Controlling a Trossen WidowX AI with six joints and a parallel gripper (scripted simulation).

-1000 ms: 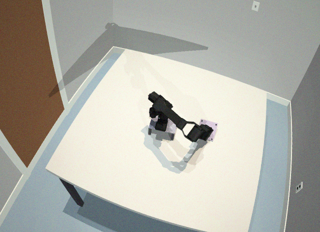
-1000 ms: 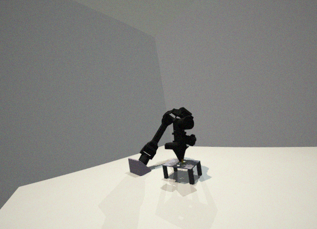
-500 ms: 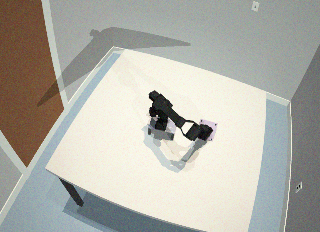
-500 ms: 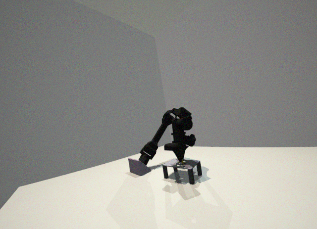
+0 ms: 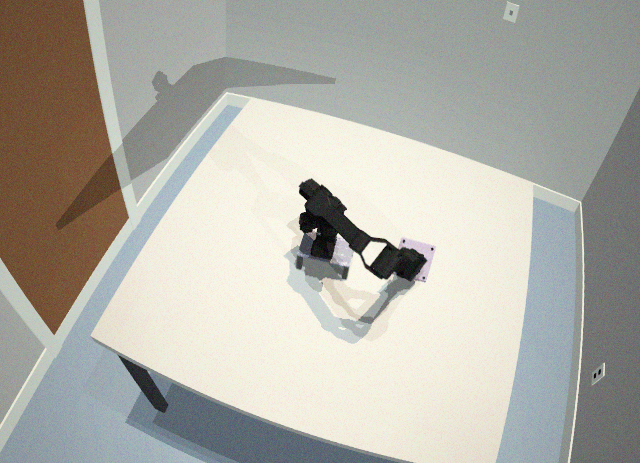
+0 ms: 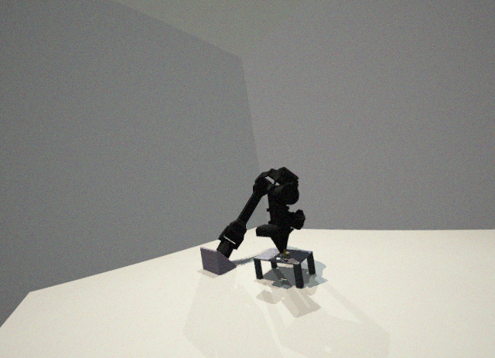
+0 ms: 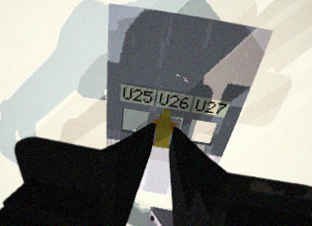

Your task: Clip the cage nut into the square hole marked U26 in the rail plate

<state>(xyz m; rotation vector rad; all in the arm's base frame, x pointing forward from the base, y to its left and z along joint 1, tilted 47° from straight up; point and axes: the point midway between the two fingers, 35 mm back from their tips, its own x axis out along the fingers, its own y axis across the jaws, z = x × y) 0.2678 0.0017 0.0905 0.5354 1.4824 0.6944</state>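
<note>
Right now the yellow cage nut is 10 mm below my gripper tip.
</note>
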